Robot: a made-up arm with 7 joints.
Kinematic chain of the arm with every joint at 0, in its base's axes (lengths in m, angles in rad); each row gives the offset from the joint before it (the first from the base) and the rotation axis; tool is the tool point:
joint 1: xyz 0 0 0.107 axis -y
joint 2: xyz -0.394 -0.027 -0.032 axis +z
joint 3: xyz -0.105 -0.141 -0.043 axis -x
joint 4: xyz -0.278 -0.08 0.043 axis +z
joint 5: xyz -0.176 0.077 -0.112 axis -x
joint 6: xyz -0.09 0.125 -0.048 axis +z
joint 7: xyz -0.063 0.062 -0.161 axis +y
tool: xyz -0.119 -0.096 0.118
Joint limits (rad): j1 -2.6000..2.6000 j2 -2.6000..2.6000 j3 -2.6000..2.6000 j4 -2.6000..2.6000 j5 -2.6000..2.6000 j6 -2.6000..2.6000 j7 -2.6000..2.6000
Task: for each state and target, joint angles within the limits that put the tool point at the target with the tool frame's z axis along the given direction. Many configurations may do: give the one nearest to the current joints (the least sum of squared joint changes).
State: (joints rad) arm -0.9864 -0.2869 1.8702 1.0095 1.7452 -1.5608 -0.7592
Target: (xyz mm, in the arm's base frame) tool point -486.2 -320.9 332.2 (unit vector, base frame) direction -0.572 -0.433 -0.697
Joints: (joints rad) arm -0.4078 -0.2815 1.2458 1.7537 2.2273 -2.4279 -1.1089
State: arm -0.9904 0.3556 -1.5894 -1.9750 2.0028 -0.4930 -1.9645
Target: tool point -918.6 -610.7 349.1 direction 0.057 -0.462 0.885
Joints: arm -0.0632 0.4287 -2.1161 -1.3308 2.1183 -0.0619 -1.4788
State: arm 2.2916 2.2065 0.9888 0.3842 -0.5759 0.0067 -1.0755
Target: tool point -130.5 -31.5 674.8 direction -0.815 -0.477 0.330
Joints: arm 2.0794 2.5937 1.4681 0.0332 -0.2463 0.5079 -1.3399
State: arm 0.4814 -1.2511 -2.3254 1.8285 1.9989 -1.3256 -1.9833
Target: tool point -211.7 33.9 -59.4 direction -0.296 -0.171 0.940
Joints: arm 0.6766 -0.8369 -2.4756 2.0213 1.8554 -1.8275 -1.8496
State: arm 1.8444 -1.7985 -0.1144 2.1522 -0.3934 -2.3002 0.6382
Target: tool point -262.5 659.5 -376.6 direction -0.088 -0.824 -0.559
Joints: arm 1.3018 -2.1878 0.3750 2.0132 -0.8717 -2.1249 0.8373
